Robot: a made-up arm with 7 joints. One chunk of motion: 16 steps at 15 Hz.
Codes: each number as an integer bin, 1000 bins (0 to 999) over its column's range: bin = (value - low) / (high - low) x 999, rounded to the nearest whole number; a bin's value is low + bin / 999 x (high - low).
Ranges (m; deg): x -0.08..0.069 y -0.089..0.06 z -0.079..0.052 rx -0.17..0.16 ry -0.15..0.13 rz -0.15..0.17
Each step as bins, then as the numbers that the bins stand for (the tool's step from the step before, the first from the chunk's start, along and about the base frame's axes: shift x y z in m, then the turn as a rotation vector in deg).
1 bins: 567 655 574 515 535 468
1 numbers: 0.00457 0.00869 -0.00373 0.000 0.000 0.000
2 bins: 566 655 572 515 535 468
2 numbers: 0.00442 0.00869 -0.00399 0.000 0.000 0.000
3 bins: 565 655 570 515 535 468
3 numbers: 0.00427 0.00869 -0.00426 0.000 0.000 0.000
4 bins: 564 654 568 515 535 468
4 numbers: 0.00412 0.00854 -0.00452 0.000 0.000 0.000
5 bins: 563 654 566 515 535 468
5 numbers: 0.00397 0.00854 -0.00478 0.000 0.000 0.000
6 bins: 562 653 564 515 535 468
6 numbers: 0.00382 0.00839 -0.00504 0.000 0.000 0.000
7 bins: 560 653 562 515 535 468
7 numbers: 0.00352 0.00839 -0.00530 0.000 0.000 0.000
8 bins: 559 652 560 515 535 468
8 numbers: 0.00337 0.00825 -0.00557 0.000 0.000 0.000
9 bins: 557 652 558 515 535 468
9 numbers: 0.00308 0.00825 -0.00583 0.000 0.000 0.000
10 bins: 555 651 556 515 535 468
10 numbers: 0.00278 0.00810 -0.00609 0.000 0.000 0.000
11 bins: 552 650 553 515 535 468
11 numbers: 0.00233 0.00795 -0.00648 0.000 0.000 0.000
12 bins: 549 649 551 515 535 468
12 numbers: 0.00188 0.00780 -0.00675 0.000 0.000 0.000
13 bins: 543 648 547 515 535 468
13 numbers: 0.00099 0.00765 -0.00727 0.000 0.000 0.000
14 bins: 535 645 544 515 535 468
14 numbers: -0.00021 0.00720 -0.00766 0.000 0.000 0.000
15 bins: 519 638 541 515 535 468
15 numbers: -0.00259 0.00616 -0.00806 0.000 0.000 0.000
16 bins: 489 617 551 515 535 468
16 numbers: -0.00707 0.00303 -0.00675 0.000 0.000 0.000
